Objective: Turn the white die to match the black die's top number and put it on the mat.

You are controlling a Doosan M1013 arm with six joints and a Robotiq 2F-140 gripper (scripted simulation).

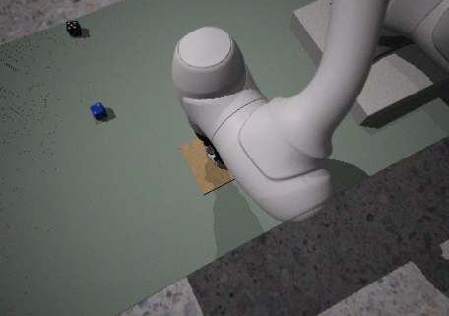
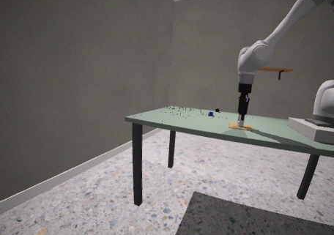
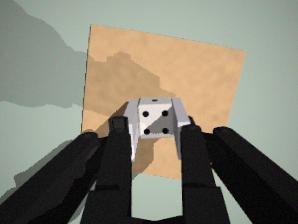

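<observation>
Right now my hand is 20 mm above the white die. Round my hand: brown mat 40 mm below; blue die 230 mm ahead, 240 mm to the right, 30 mm below; black die 210 mm ahead, 510 mm to the right, 30 mm below.
</observation>
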